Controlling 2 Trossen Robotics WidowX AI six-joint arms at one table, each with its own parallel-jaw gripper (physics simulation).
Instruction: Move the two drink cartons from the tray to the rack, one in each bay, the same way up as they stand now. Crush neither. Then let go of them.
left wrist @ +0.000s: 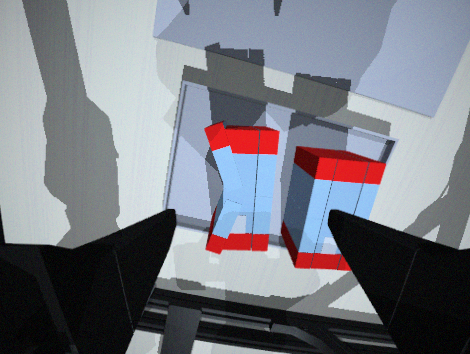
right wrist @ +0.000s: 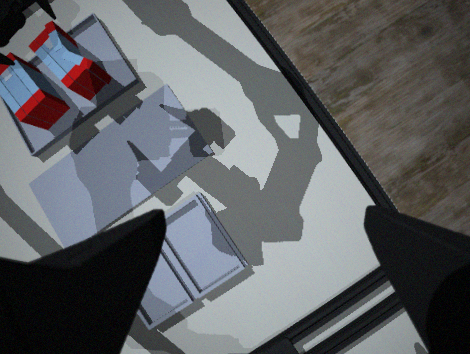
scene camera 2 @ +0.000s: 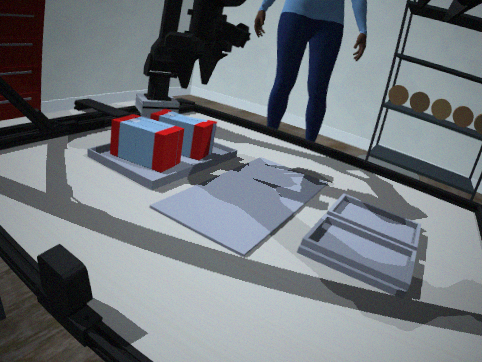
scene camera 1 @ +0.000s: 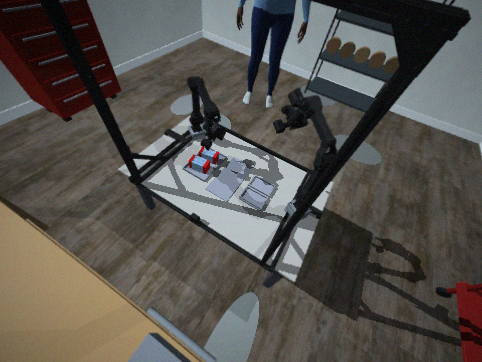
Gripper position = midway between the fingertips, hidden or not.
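Observation:
Open and holding nothing, the left gripper appears at (scene camera 2: 194, 86) and again at (left wrist: 252, 216). The right gripper (right wrist: 264, 218) is open too and holds nothing. A flat grey mat (scene camera 1: 227, 181) is part of the scene, and the left wrist view shows the mat (left wrist: 408, 61), as does the right wrist view, where the mat (right wrist: 154, 142) can be seen.

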